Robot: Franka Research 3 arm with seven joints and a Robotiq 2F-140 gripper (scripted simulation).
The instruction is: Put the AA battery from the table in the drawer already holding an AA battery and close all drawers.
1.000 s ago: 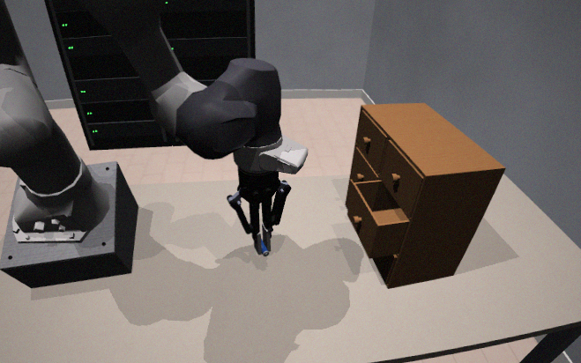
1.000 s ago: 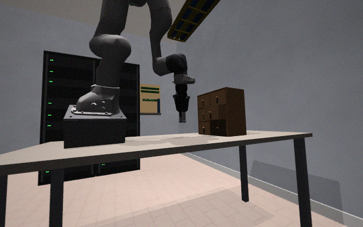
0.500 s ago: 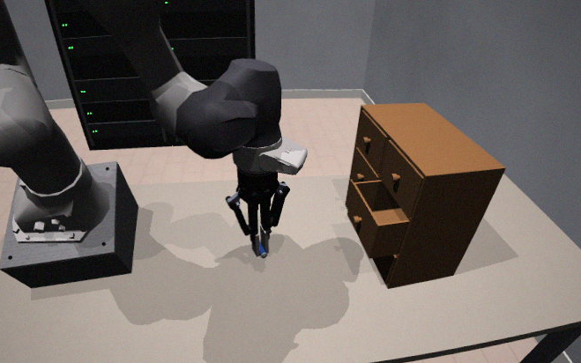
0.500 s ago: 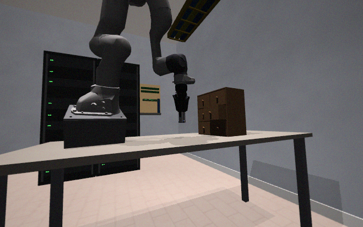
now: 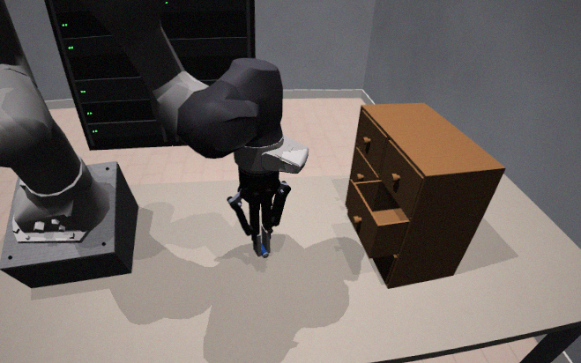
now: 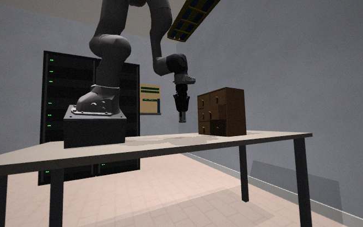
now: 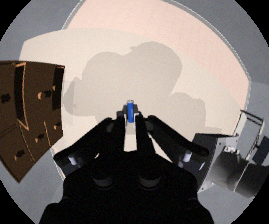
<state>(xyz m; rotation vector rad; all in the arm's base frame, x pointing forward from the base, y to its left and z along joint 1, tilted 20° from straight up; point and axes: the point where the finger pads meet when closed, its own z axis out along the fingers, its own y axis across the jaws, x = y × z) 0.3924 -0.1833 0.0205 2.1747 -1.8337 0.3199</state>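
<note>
My gripper is now 3 cm above the blue AA battery.
</note>
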